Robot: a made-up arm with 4 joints.
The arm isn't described. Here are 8 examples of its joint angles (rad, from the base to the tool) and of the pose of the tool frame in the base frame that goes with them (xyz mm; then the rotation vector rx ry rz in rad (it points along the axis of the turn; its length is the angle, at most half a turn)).
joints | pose
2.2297 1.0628 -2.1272 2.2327 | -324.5 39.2 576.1 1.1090 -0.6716 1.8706
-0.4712 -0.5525 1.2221 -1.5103 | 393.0 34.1 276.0 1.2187 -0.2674 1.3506
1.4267 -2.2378 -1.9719 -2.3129 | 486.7 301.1 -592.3 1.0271 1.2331 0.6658
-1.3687 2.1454 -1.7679 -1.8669 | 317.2 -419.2 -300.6 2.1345 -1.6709 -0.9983
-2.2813 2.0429 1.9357 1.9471 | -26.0 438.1 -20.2 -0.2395 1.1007 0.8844
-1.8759 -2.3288 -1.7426 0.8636 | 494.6 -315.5 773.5 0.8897 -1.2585 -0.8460
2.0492 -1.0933 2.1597 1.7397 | 84.8 -251.4 -362.2 1.3488 0.0190 -2.0747
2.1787 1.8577 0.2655 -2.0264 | -106.7 602.7 -148.6 -1.5721 0.0518 2.2182
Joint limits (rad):
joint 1: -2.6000..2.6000
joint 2: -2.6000..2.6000
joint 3: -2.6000..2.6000
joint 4: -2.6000..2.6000
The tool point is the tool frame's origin. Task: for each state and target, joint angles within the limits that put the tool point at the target. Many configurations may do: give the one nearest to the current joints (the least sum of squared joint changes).
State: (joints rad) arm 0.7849 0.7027 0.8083 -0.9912
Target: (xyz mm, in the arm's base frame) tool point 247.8 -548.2 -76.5
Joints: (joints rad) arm 0.3478 0.9768 0.9378 -0.9744
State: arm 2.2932 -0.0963 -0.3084 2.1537
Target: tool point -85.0 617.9 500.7
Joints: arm 2.4930 0.0637 -0.9247 2.1570
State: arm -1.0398 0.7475 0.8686 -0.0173
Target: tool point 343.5 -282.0 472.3
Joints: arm -0.5685 0.5288 1.2060 -0.0214
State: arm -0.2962 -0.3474 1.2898 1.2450
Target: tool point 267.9 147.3 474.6
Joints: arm -0.9267 -0.2797 1.6363 1.2227
